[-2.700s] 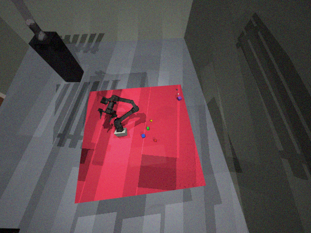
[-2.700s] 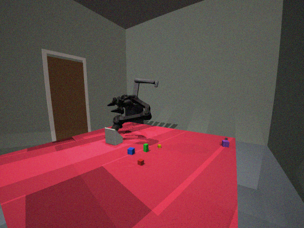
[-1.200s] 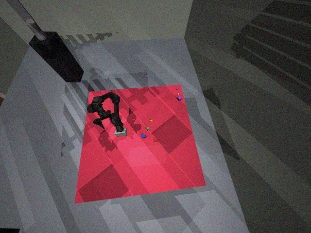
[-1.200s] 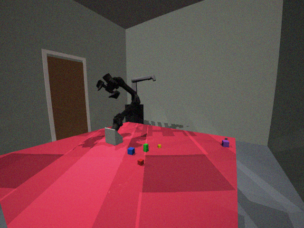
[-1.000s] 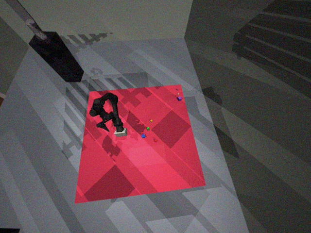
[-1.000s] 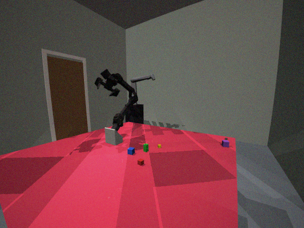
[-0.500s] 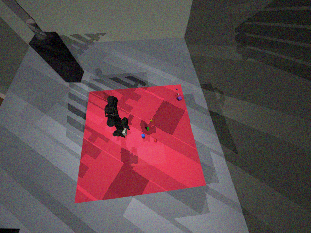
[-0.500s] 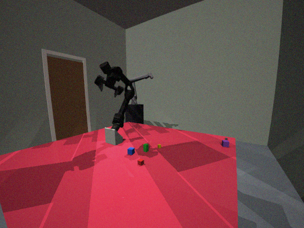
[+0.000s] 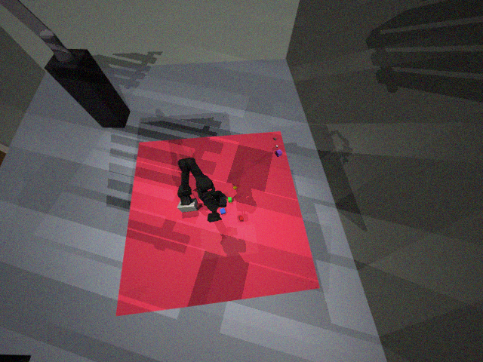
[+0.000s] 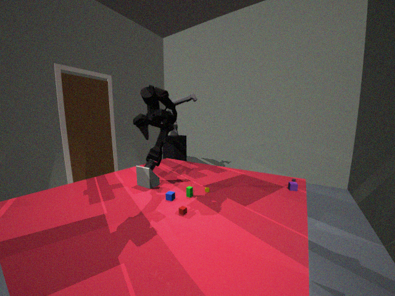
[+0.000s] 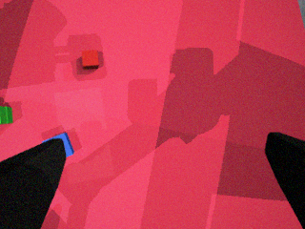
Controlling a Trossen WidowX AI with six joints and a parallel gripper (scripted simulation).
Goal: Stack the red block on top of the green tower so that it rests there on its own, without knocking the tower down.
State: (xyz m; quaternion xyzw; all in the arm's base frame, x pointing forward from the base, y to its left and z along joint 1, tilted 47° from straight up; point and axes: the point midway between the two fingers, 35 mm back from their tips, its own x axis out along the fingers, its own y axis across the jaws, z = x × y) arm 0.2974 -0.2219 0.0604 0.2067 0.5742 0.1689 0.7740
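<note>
Now: gripper tip 290 mm above the red block, 120 mm short of it and 30 mm to the right of it. Also, from my gripper tip: purple block: 610 mm to the left, 450 mm ahead, 290 mm below; blue block: 290 mm below, 80 mm to the left, 20 mm behind; small yellow block: 300 mm below, 280 mm to the left, 70 mm ahead.
</note>
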